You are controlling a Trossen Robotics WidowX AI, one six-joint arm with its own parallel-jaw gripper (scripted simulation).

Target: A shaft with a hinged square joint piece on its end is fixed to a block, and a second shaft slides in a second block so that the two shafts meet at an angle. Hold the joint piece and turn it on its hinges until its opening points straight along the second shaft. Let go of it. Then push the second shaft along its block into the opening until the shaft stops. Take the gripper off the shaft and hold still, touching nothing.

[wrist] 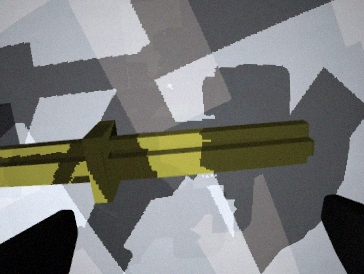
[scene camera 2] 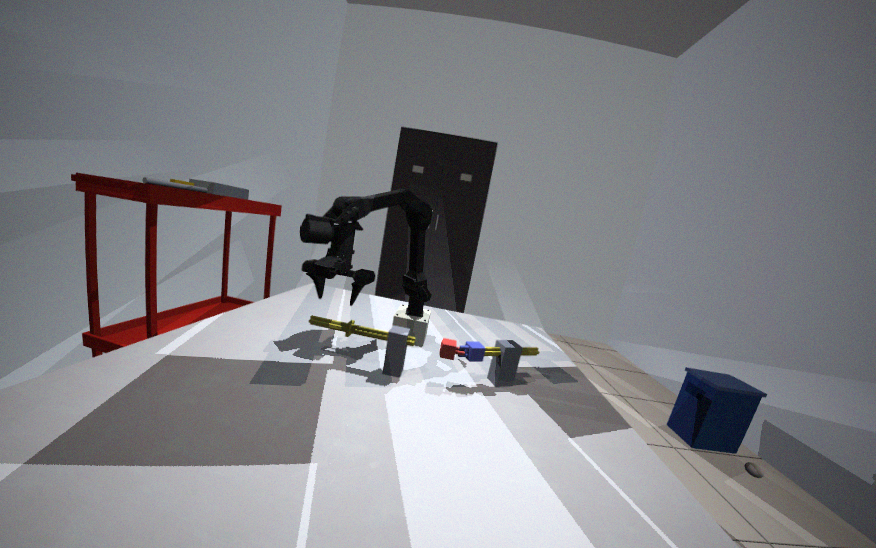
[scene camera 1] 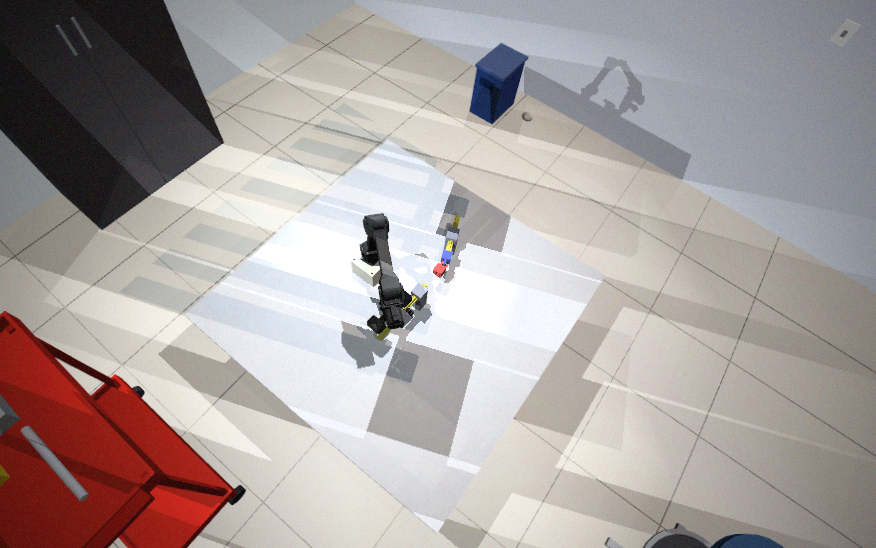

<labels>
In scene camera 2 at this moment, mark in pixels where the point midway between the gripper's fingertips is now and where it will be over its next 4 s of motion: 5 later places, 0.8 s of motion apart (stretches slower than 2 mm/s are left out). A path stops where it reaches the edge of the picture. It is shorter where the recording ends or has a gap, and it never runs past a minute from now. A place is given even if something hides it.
The gripper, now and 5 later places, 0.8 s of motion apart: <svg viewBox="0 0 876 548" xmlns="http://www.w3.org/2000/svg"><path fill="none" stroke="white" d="M335 302L331 312L330 323L329 332L333 336L346 339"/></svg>
</labels>
